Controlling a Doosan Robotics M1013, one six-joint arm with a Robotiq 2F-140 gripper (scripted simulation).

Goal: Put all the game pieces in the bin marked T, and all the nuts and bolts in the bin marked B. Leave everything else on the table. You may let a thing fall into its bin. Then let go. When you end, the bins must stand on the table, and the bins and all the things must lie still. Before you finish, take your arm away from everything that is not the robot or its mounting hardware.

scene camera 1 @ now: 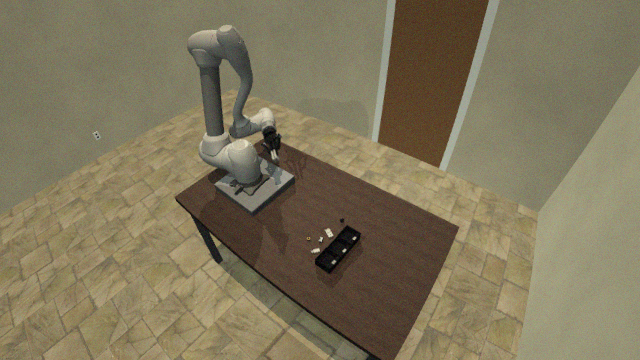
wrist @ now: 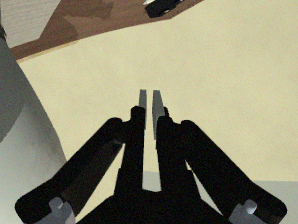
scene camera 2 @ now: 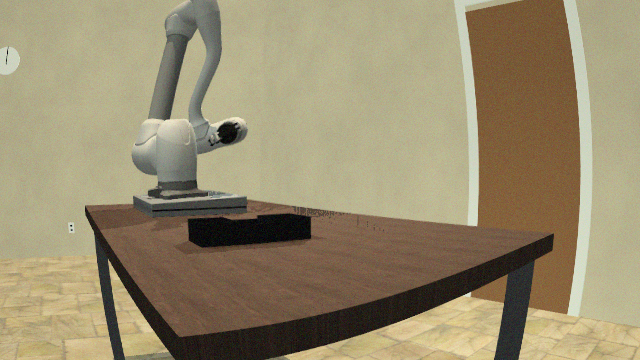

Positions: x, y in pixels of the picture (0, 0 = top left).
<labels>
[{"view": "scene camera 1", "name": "black bin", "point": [329, 258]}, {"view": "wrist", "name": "my gripper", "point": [149, 100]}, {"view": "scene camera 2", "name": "black bin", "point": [204, 232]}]
</labels>
